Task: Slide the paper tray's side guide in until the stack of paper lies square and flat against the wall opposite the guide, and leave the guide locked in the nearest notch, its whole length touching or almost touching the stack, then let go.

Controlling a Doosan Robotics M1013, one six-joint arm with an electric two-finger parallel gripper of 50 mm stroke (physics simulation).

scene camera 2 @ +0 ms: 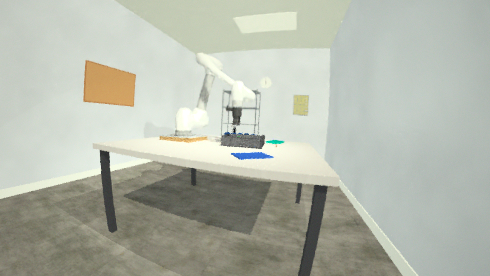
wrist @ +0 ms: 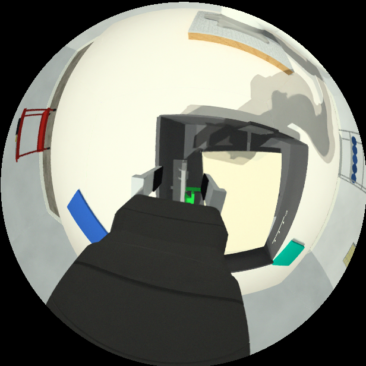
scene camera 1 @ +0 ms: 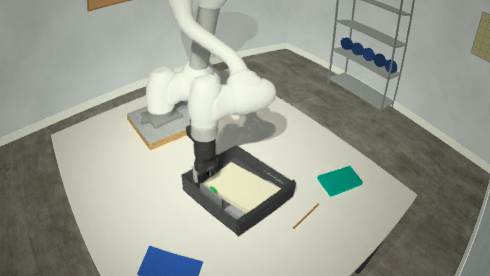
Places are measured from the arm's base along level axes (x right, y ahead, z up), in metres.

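Where they show: gripper, fingertip midpoint: (scene camera 2: 233, 132) (scene camera 1: 202, 177); arm's base, link origin: (scene camera 2: 183, 135) (scene camera 1: 161, 116).
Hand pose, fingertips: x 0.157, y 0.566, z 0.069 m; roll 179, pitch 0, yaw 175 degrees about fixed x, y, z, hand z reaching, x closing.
Each offset is from my fingertips to the top centre of the thing.
The dark paper tray @(dz -0.014, dx -0.113, dy +0.074 m) (scene camera 1: 210, 211) (scene camera 2: 242, 142) (wrist: 298, 190) lies on the table. A cream stack of paper @(dz -0.066, dx -0.134, dy +0.078 m) (scene camera 1: 245, 185) (wrist: 242, 200) lies flat in it; a dark strip shows between it and the wall opposite the guide in the wrist view. The grey upright side guide @(dz -0.029, dx -0.010, dy +0.046 m) (scene camera 1: 216, 199) (wrist: 180, 175) stands on the other side of the stack, with a gap between them. Its green tab @(dz -0.029, dx -0.017, dy +0.045 m) (scene camera 1: 213, 189) (wrist: 190, 196) faces the stack. My gripper (scene camera 1: 204, 177) (scene camera 2: 234, 131) (wrist: 181, 177) is open and low at the tray, one finger on each side of the guide in the wrist view. Fingertip height is unclear.
A blue flat item @(dz -0.102, dx +0.341, dy +0.215 m) (scene camera 1: 170, 262) (scene camera 2: 252, 156) (wrist: 86, 215) and a green flat item @(dz -0.092, dx -0.511, dy +0.332 m) (scene camera 1: 340, 181) (scene camera 2: 275, 142) (wrist: 289, 253) lie on the table. A thin brown stick @(dz -0.103, dx -0.232, dy +0.348 m) (scene camera 1: 306, 216) lies beside the tray. The tray's walls stand close around my fingers.
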